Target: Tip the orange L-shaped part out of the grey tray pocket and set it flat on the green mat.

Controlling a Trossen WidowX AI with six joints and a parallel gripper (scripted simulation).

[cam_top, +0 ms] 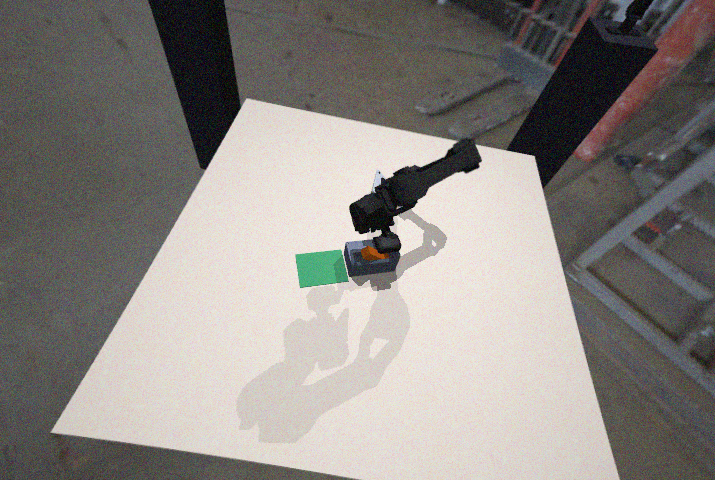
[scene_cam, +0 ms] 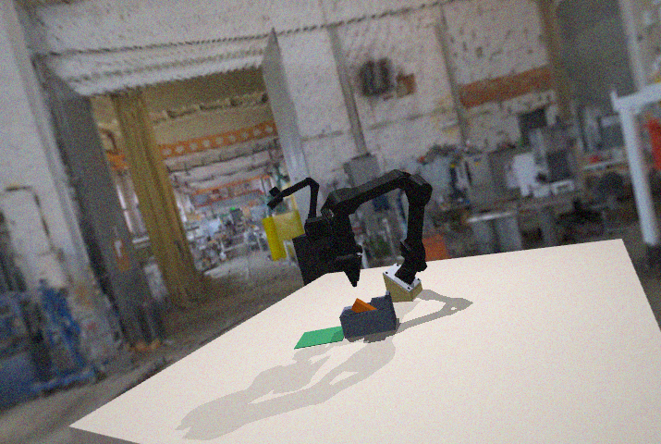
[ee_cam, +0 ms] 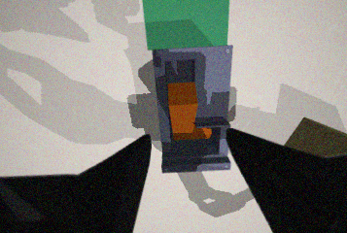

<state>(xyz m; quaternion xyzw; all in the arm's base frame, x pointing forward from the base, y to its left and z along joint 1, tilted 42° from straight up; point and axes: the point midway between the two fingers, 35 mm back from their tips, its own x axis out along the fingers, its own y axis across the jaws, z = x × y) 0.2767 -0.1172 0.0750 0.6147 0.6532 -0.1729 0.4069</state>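
Now: gripper tip 2 cm past the orange L-shaped part, 3 cm to the right of it and 10 cm above it. From my gripper tip the other things lie so: green mat 3 cm ahead, 14 cm to the right, 16 cm below.
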